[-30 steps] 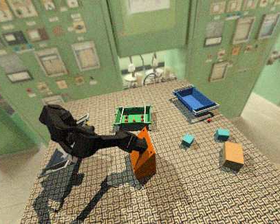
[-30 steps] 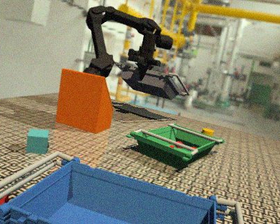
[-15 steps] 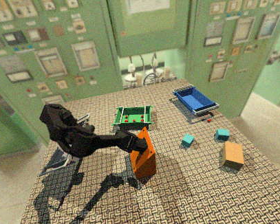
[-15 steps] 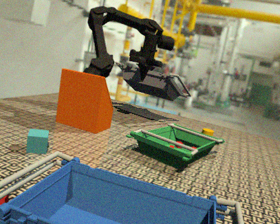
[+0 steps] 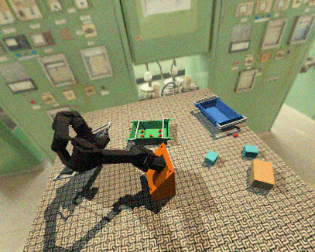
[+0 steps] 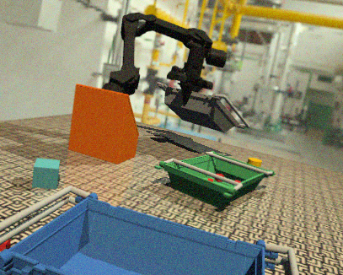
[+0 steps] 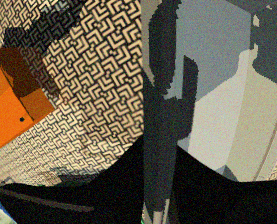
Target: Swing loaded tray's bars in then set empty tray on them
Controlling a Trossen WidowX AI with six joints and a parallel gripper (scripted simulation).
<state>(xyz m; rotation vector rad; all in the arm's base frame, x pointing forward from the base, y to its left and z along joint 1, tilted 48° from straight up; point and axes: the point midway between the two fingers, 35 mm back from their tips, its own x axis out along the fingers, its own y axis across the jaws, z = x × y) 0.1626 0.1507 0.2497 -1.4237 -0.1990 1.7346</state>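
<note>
Now: the dark grey tray 70 mm to the left of my gripper tip and 40 mm ahead of it. Also, from my gripper tip: orange box (740 mm to the right, 300 mm behind, 140 mm below); yellow piece (280 mm ahead, 160 mm below, 80 mm to the left).
</note>
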